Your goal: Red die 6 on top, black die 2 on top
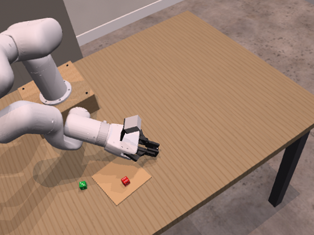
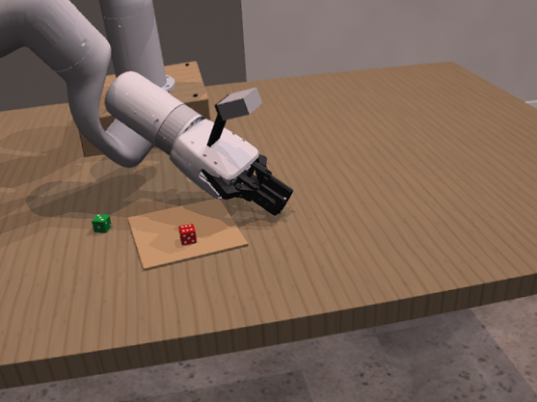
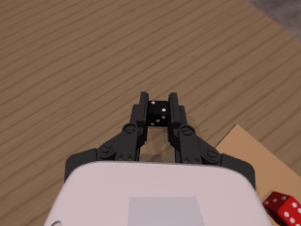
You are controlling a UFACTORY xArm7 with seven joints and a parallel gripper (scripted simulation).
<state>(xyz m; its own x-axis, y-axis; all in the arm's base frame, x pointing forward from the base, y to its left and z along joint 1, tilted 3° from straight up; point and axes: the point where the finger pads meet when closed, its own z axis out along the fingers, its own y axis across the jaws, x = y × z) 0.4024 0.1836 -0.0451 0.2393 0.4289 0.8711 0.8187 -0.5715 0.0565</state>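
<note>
My hand is 2 cm short of the tan mat, 13 cm to the left of it and 3 cm above it. From my hand the other things lie so: red die: 5 cm ahead, 13 cm to the right, 2 cm below; then green die: 2 cm behind, 25 cm to the right, 2 cm below; then black die: 1 cm to the left, 1 cm below.
</note>
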